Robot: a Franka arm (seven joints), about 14 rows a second.
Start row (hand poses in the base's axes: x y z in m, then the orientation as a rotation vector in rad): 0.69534 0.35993 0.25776 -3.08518 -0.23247 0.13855
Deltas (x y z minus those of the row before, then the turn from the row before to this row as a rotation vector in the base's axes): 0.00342 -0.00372 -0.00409 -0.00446 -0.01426 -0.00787; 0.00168 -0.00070 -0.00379 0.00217 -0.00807 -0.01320; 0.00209 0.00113 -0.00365 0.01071 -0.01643 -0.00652; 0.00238 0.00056 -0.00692 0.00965 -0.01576 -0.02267; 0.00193 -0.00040 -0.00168 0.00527 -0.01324 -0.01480; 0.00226 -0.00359 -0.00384 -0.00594 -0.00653 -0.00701; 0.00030 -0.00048 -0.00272 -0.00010 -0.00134 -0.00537; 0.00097 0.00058 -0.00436 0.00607 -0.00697 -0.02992; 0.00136 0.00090 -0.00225 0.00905 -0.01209 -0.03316; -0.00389 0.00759 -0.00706 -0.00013 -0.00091 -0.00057; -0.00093 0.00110 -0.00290 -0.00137 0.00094 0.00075; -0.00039 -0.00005 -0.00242 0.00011 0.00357 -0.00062; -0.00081 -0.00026 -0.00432 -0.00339 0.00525 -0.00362
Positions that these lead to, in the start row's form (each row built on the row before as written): 0.69876 0.35621 0.25367 -3.09211 -0.22086 0.11698; 0.70044 0.35551 0.24988 -3.09186 -0.20069 0.10379; 0.70253 0.35664 0.24623 -3.08340 -0.19110 0.07687; 0.70491 0.35720 0.23931 -3.07666 -0.15668 0.05060; 0.70684 0.35680 0.23763 -3.07316 -0.13445 0.02908; 0.70910 0.35321 0.23379 -3.07983 -0.12415 0.01913; 0.70940 0.35273 0.23107 -3.08028 -0.11594 0.01683; 0.71037 0.35331 0.22671 -3.07575 -0.07009 0.00437; 0.71173 0.35421 0.22446 -3.06764 -0.01966 -0.01616; 0.70784 0.36180 0.21740 -3.06778 -0.01884 -0.01759; 0.70691 0.36290 0.21450 -3.06914 -0.01996 -0.01610; 0.70652 0.36285 0.21208 -3.06904 -0.01881 -0.01066; 0.70571 0.36259 0.20776 -3.07246 -0.01299 -0.00278
